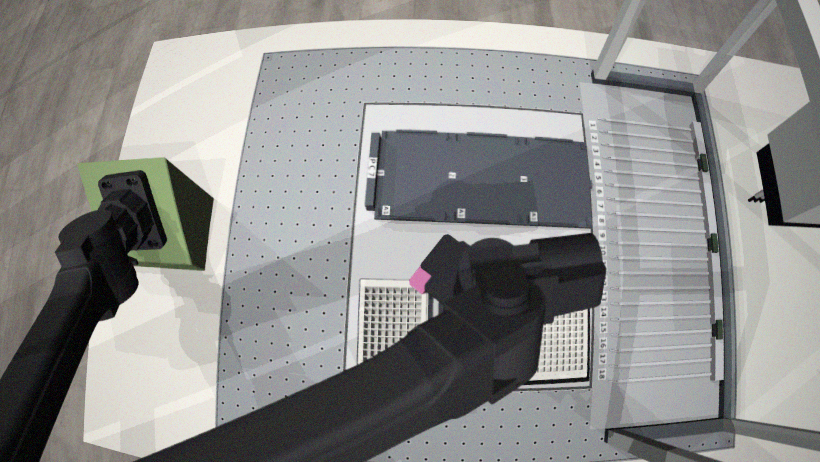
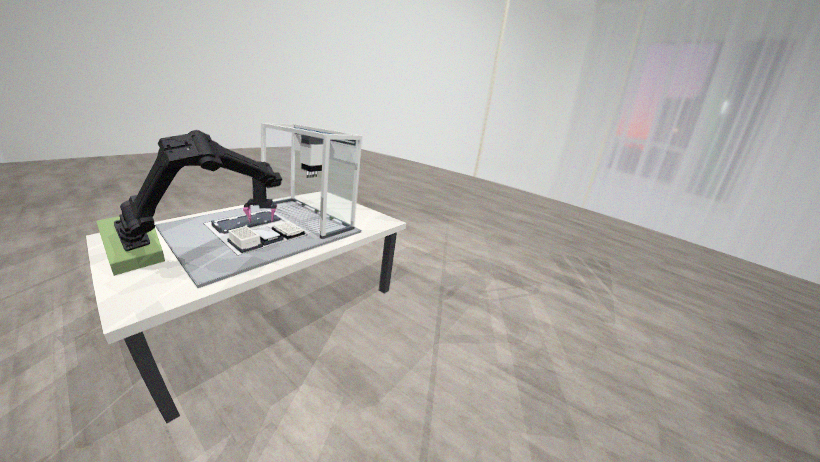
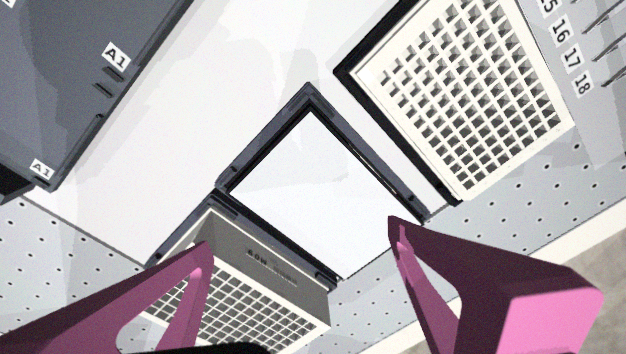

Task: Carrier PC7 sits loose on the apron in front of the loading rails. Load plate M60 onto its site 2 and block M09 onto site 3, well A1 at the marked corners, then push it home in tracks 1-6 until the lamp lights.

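Seen in the pictures: gripper, fingertip midpoint: point(image 2: 261, 222) point(image 3: 298, 238); arm's base at its link origin: point(image 1: 134, 209) point(image 2: 132, 233).
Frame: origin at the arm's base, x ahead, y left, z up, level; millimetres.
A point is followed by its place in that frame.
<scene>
Dark grey carrier PC7 point(image 1: 424, 152) {x 418, y 96, z -91 mm} point(image 2: 229, 223) {x 416, y 81, z -91 mm} point(image 3: 55, 65) {x 438, y 28, z -91 mm} lies loose on the white apron point(image 1: 470, 118) {x 489, y 156, z -102 mm}, its right end near tracks 3-8 of the loading rails point(image 1: 654, 407) {x 749, y -294, z -102 mm}. Its sites show no labware; A1 labels run along its near edge. Tall block M09 point(image 1: 393, 304) {x 375, y -124, z -55 mm} point(image 2: 243, 237) {x 352, y -192, z -50 mm} point(image 3: 287, 282) {x 414, y -173, z -64 mm} stands in a dark nest at the apron's near left. A flat white plate point(image 2: 268, 234) {x 477, y -182, z -76 mm} point(image 3: 320, 200) {x 480, y -147, z -76 mm} lies in the middle nest, a low gridded plate point(image 1: 565, 350) {x 601, y -194, z -76 mm} point(image 2: 288, 229) {x 582, y -188, z -78 mm} point(image 3: 472, 100) {x 592, y -168, z -77 mm} in the right one; I cannot read M60 on either. My gripper point(image 2: 261, 220) {x 474, y -132, z -30 mm} point(image 3: 298, 238) {x 474, y -132, z -30 mm} is open and empty above the middle nest.
A clear-sided frame point(image 2: 324, 189) {x 671, y -335, z 140 mm} stands over the rails, with a grey pipetting head point(image 1: 794, 163) {x 785, y -48, z 225 mm} point(image 2: 311, 154) {x 786, y -98, z 251 mm} hanging inside. Green stops point(image 1: 713, 242) {x 867, y -55, z -81 mm} sit at the rails' far end. The arm's green base point(image 1: 172, 229) {x 60, y -26, z -24 mm} point(image 2: 137, 261) {x -15, y -64, z -85 mm} is at the left. I cannot make out the lamp.
</scene>
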